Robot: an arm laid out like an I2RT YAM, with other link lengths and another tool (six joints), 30 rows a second.
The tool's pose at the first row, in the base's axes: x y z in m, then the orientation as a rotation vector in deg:
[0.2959 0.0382 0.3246 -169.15 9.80 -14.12]
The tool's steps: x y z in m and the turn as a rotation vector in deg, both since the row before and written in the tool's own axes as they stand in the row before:
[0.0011 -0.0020 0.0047 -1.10 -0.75 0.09]
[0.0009 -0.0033 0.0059 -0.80 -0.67 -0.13]
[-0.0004 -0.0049 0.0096 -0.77 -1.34 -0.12]
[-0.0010 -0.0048 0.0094 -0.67 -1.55 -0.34]
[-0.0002 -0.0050 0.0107 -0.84 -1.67 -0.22]
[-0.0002 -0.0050 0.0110 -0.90 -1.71 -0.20]
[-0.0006 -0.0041 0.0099 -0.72 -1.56 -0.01]
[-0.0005 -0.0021 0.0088 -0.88 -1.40 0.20]
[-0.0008 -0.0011 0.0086 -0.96 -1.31 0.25]
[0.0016 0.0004 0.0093 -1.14 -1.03 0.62]
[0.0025 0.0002 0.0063 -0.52 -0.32 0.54]
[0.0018 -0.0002 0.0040 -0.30 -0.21 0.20]
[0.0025 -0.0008 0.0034 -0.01 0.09 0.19]
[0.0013 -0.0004 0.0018 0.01 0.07 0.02]
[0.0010 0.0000 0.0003 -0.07 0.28 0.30]
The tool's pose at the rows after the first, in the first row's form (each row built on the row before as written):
[0.2980 0.0408 0.3206 -170.28 10.02 -12.98]
[0.3002 0.0448 0.3155 -171.13 9.88 -11.98]
[0.3017 0.0509 0.3068 -171.97 9.67 -9.96]
[0.3024 0.0569 0.2981 -172.72 9.09 -7.63]
[0.3037 0.0631 0.2881 -173.60 8.70 -5.09]
[0.3047 0.0692 0.2777 -174.50 8.33 -2.46]
[0.3048 0.0742 0.2682 -175.17 8.25 -0.03]
[0.3045 0.0770 0.2596 -175.96 8.51 2.20]
[0.3036 0.0788 0.2511 -176.80 8.85 4.32]
[0.3047 0.0787 0.2417 -177.80 9.78 6.06]
[0.3067 0.0785 0.2352 -178.25 10.61 6.63]
[0.3082 0.0786 0.2311 -178.51 10.92 7.00]
[0.3105 0.0792 0.2275 -178.52 11.22 6.86]
[0.3117 0.0795 0.2256 -178.52 11.25 6.75]
[0.3127 0.0794 0.2252 -178.60 11.72 6.33]

